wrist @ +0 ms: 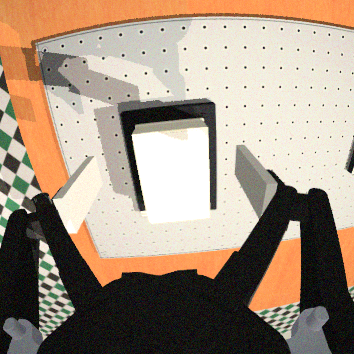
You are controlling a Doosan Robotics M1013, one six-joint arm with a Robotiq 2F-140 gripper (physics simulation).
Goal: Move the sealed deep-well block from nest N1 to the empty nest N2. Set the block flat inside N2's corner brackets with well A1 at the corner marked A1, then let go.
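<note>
The gripper is there in the picture, and with it a sealed deep-well block.
</note>
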